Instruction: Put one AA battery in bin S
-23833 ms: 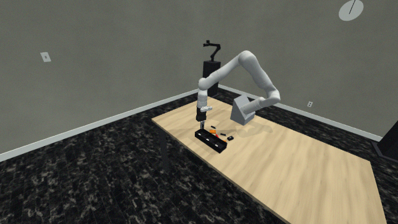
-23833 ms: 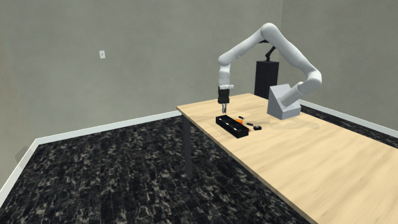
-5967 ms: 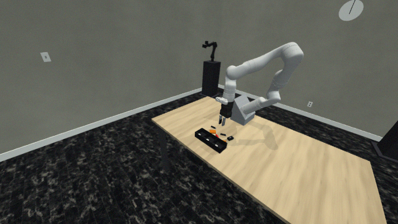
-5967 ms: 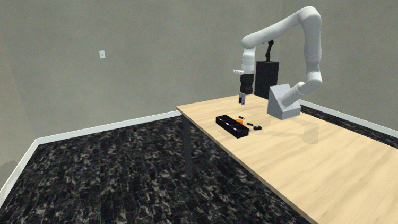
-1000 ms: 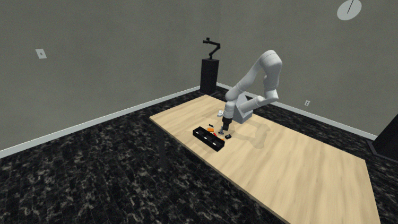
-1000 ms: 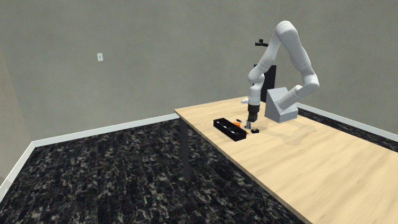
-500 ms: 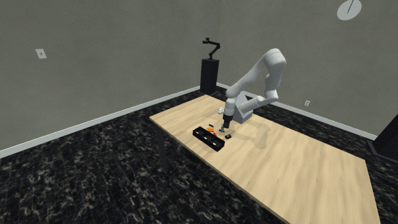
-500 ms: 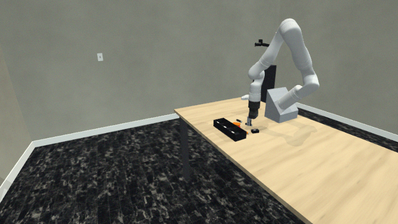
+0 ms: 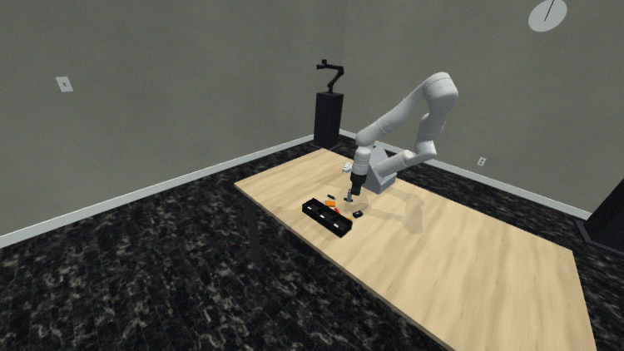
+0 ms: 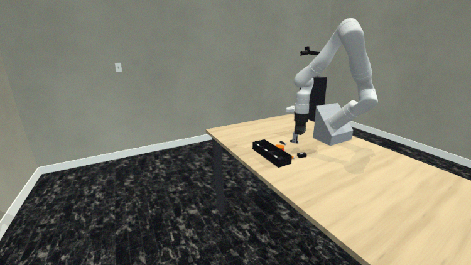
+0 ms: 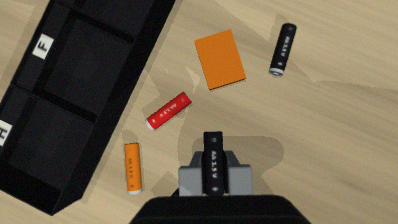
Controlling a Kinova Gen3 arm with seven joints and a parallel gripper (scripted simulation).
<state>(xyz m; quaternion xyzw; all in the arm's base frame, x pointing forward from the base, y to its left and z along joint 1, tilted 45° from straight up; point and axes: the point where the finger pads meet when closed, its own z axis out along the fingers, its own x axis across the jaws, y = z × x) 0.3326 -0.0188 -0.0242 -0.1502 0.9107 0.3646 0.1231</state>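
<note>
My hand is 1 cm above the short dark stick. From my hand the other things lie so: red AA battery: 7 cm below, 6 cm ahead, 3 cm to the right; orange AA battery: 7 cm below, 7 cm ahead, 4 cm to the left; black 9V battery: 7 cm to the left, 7 cm below.
</note>
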